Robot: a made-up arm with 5 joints.
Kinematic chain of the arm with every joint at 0, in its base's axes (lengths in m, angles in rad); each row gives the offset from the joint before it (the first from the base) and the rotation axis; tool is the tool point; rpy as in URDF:
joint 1: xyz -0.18 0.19 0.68 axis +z
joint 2: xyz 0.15 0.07 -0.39 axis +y
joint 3: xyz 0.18 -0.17 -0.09 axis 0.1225 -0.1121 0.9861
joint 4: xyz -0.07 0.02 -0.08 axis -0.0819 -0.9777 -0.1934
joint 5: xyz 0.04 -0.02 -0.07 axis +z
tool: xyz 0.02 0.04 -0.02 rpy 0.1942 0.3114 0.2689
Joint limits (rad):
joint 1: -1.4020..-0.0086
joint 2: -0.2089..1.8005
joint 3: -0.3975..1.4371
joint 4: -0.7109..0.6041
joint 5: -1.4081..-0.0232
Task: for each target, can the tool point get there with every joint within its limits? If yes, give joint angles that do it. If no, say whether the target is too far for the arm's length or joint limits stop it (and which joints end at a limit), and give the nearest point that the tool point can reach.
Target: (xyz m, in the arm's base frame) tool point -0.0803 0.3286 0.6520
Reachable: no: joint limits stop it (at a limit: joint 1, joint 2, joint 4, joint 5) | nearest point -0.2550 0.3196 0.2594 | short by 0.430 m
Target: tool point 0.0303 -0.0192 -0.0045
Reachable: yes | joints -0.5009 0.0740 -0.2144 -0.3649 -0.8830
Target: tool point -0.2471 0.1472 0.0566
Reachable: yes | joints -0.3218 1.1195 0.1190 -0.5288 -0.2755
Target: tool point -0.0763 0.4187 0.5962
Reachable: no: joint limits stop it (at a limit: joint 1, joint 2, joint 4, joint 5) | nearest point -0.2489 0.3211 0.2562 | short by 0.394 m
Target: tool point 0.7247 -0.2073 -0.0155
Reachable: no: too far | nearest point 0.2131 0.0174 0.1173 | short by 0.574 m
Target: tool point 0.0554 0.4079 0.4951
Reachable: no: joint limits stop it (at a limit: joint 1, joint 2, joint 3, joint 4, joint 5) | nearest point -0.2338 0.3263 0.2440 | short by 0.392 m
